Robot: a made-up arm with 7 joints.
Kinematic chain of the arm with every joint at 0, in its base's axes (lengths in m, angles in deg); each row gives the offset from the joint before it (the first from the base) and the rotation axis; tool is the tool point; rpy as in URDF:
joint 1: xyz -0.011 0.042 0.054 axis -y
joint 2: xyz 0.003 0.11 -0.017 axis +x
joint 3: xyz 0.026 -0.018 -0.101 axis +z
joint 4: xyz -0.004 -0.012 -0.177 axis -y
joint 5: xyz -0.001 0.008 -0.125 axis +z
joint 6: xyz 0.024 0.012 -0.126 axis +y
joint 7: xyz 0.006 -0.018 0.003 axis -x
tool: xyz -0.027 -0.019 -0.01 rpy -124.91 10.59 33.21
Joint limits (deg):
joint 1: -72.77..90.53
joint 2: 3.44..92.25
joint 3: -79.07..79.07
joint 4: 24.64..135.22
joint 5: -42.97..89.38
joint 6: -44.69..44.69
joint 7: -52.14..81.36
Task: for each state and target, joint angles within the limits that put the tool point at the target. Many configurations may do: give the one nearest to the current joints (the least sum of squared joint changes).
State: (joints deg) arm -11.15 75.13 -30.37 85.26 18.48 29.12 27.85
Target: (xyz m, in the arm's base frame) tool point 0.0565 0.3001 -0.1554
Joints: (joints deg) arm -15.22 92.25 -52.75 120.82 19.52 41.94 57.78
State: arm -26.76 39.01 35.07 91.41 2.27 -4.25 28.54
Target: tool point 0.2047 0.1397 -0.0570
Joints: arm 4.08 13.44 3.78 133.00 5.83 -6.81 25.75
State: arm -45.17 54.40 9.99 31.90 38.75 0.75 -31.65
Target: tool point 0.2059 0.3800 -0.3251
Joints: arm -6.95 37.92 2.11 59.41 39.41 -0.79 -30.26
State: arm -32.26 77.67 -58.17 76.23 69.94 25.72 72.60
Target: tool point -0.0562 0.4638 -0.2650
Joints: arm -33.12 76.10 -58.31 60.61 70.16 23.89 71.70
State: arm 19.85 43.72 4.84 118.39 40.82 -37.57 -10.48
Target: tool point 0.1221 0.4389 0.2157
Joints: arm 41.31 61.87 50.04 95.01 44.79 -39.23 -14.08
